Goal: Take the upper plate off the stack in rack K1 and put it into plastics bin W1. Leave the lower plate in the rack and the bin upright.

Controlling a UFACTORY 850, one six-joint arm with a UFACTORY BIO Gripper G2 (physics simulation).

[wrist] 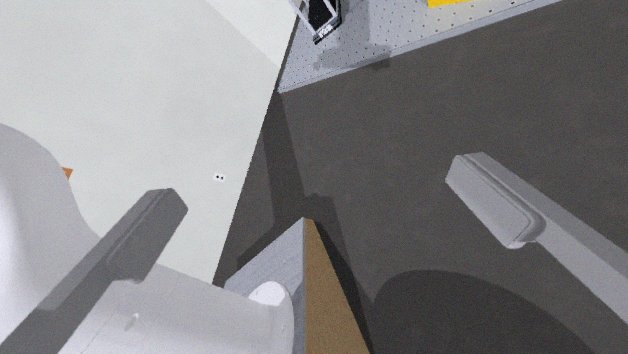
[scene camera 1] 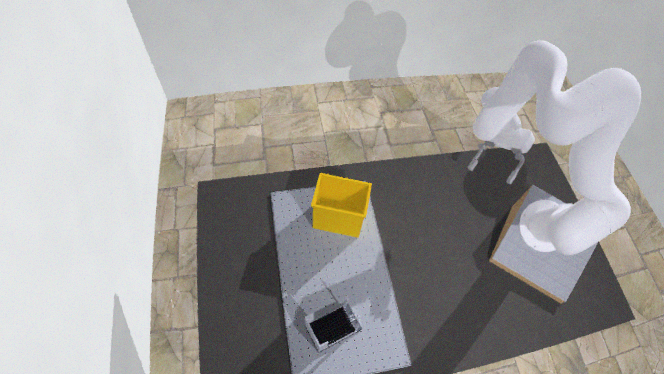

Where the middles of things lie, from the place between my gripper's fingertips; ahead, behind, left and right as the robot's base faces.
My hand is 49 cm short of the yellow plastics bin W1 (scene camera 1: 339,204), 5 cm to the left of it and 16 cm above it.
